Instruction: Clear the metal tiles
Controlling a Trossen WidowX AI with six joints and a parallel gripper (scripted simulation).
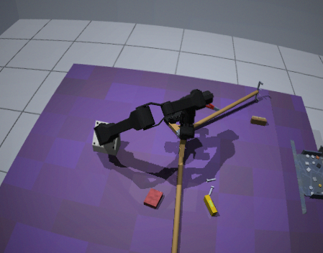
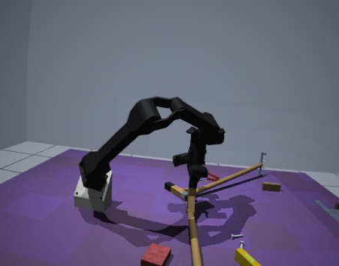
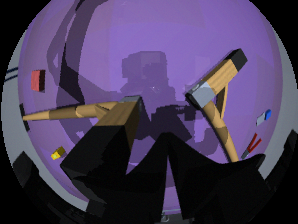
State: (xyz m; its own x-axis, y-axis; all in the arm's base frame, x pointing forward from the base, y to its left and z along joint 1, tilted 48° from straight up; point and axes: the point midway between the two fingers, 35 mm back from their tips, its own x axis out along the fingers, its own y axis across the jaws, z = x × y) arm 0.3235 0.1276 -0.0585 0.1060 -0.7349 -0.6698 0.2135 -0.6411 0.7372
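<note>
Right now the long scraper is 32 cm to the right of my gripper tip, 6 cm ahead of it and 2 cm below it. The rest, counted from my gripper tip: red block: 33 cm to the right, 7 cm below, 4 cm behind; yellow block: 29 cm to the right, 19 cm ahead, 6 cm below; blue item: 33 cm to the left, 8 cm below, 2 cm behind.
</note>
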